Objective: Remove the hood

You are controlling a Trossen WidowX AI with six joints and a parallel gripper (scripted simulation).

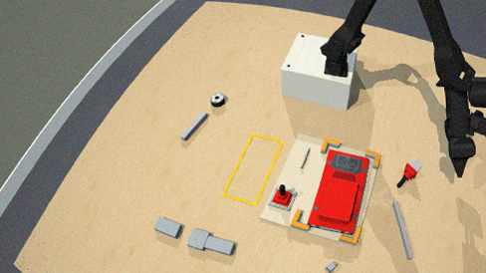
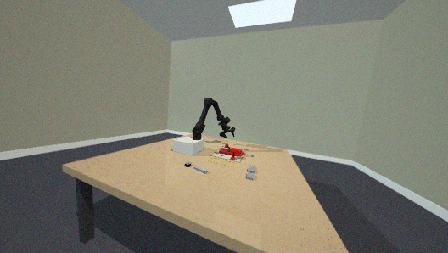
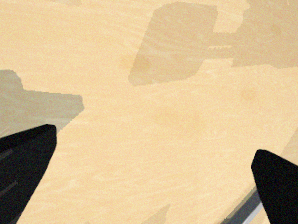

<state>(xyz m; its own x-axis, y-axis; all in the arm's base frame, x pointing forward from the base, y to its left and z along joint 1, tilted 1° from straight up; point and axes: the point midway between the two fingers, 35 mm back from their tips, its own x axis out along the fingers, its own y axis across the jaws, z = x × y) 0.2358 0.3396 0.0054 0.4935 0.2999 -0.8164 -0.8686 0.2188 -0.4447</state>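
Right now the red hood is 300 mm to the right of my gripper tip, 100 mm ahead of it and 40 mm below it. From my gripper tip the other things lie so: black wheel 670 mm to the right, 160 mm behind, 80 mm below.
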